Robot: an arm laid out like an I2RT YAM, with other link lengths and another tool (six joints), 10 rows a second.
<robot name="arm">
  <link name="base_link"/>
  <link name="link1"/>
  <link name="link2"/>
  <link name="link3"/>
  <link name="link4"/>
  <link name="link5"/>
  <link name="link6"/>
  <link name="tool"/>
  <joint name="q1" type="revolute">
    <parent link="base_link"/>
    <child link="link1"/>
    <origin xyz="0 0 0.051" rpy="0 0 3.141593"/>
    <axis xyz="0 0 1"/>
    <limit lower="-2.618" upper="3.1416"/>
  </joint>
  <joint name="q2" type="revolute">
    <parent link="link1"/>
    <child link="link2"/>
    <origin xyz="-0.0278 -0.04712 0.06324" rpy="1.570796 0 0"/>
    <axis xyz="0 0 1"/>
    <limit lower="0" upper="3.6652"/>
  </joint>
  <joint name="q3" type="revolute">
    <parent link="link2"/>
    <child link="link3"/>
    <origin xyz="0.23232 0 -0.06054" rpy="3.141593 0 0"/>
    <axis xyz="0 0 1"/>
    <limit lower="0" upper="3.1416"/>
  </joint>
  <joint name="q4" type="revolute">
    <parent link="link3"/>
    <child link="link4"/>
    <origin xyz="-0.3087 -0.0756 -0.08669" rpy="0 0 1.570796"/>
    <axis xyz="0 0 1"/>
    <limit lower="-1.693" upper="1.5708"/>
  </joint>
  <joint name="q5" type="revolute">
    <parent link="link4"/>
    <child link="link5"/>
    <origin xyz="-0.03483 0.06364 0.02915" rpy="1.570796 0 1.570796"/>
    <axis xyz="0 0 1"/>
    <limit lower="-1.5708" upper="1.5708"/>
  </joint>
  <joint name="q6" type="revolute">
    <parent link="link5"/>
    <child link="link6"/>
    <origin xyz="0.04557 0 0.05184" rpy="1.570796 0 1.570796"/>
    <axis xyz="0 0 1"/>
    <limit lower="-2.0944" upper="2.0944"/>
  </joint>
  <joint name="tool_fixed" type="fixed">
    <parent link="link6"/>
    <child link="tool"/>
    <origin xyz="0.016 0.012 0.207" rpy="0 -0.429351 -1.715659"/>
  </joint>
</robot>
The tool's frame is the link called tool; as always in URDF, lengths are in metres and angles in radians.
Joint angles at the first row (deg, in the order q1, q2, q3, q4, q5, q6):
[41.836 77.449 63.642 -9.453 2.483 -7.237]
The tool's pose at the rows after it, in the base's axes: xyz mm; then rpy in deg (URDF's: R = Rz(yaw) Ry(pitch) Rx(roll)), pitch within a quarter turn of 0, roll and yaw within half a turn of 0:
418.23 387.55 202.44 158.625 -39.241 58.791
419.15 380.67 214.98 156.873 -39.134 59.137
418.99 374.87 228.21 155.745 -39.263 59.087
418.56 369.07 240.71 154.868 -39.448 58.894
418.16 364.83 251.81 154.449 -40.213 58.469
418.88 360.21 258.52 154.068 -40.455 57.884
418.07 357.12 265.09 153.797 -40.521 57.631
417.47 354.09 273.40 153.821 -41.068 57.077
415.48 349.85 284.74 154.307 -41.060 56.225
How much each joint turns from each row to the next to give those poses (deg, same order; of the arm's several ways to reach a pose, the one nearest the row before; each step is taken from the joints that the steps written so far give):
[-0.001 -0.886 1.046 -1.832 1.345 -0.699]
[-0.043 -0.941 1.060 -1.630 1.180 -0.947]
[0.044 -0.863 1.242 -1.681 1.051 -0.427]
[-0.001 -0.816 1.191 -1.599 0.916 -0.269]
[0.002 -0.844 0.610 -0.652 0.679 0.176]
[-0.045 -0.410 0.593 -0.700 0.809 0.087]
[0.043 -0.332 0.808 -1.021 0.505 -0.001]
[0.002 -0.439 0.762 -0.734 0.449 0.347]
[-0.054 -0.110 2.198 -2.492 0.326 0.504]

